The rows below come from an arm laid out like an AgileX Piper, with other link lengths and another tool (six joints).
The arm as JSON. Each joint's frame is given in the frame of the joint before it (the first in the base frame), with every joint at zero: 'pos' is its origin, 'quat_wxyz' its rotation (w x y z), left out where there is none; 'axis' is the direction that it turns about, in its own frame. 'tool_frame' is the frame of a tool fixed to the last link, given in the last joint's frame.
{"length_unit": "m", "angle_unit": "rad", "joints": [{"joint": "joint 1", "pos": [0.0, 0.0, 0.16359], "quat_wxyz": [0.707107, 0.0, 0.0, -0.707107], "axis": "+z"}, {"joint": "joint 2", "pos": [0.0, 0.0, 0.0], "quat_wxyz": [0.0, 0.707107, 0.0, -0.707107], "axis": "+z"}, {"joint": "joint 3", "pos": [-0.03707, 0.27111, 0.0], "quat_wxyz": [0.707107, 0.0, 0.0, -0.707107], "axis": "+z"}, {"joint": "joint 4", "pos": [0.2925, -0.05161, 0.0], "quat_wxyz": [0.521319, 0.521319, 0.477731, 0.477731], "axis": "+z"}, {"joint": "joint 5", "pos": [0.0, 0.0, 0.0], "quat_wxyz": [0.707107, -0.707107, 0.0, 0.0], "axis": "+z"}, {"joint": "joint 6", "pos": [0.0, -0.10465, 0.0], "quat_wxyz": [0.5, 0.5, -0.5, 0.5], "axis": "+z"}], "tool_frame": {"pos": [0.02, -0.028, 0.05], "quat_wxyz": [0.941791, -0.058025, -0.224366, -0.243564]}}
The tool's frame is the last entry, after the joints.
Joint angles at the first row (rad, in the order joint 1, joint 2, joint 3, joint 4, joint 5, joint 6):
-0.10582, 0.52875, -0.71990, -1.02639, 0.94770, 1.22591
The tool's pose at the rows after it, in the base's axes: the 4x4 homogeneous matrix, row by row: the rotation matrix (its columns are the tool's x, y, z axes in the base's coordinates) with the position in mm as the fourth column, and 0 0 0 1 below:
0.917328 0.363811 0.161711 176.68; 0.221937 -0.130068 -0.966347 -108.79; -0.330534 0.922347 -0.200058 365.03; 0 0 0 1
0.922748 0.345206 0.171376 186.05; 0.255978 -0.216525 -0.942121 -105.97; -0.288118 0.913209 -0.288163 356.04; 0 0 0 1
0.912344 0.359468 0.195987 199.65; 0.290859 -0.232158 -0.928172 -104.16; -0.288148 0.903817 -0.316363 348.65; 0 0 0 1
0.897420 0.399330 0.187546 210.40; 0.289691 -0.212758 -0.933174 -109.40; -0.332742 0.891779 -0.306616 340.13; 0 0 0 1
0.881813 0.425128 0.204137 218.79; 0.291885 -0.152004 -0.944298 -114.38; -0.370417 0.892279 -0.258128 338.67; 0 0 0 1
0.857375 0.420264 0.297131 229.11; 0.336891 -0.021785 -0.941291 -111.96; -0.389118 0.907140 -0.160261 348.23; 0 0 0 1
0.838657 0.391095 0.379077 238.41; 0.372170 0.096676 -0.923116 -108.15; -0.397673 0.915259 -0.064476 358.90; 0 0 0 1
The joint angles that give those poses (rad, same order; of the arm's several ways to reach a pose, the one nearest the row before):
-0.17032, 0.57147, -0.71989, -0.94264, 0.94731, 1.27160
-0.21266, 0.60153, -0.71991, -0.84402, 0.90795, 1.28415
-0.22314, 0.64732, -0.71991, -0.81123, 0.86161, 1.28405
-0.23283, 0.70220, -0.71991, -0.83760, 0.83615, 1.28408
-0.24082, 0.73584, -0.71991, -0.88879, 0.79183, 1.27489
-0.24200, 0.74038, -0.71991, -0.94380, 0.68452, 1.23226
-0.24200, 0.74251, -0.71989, -1.01131, 0.58123, 1.22037

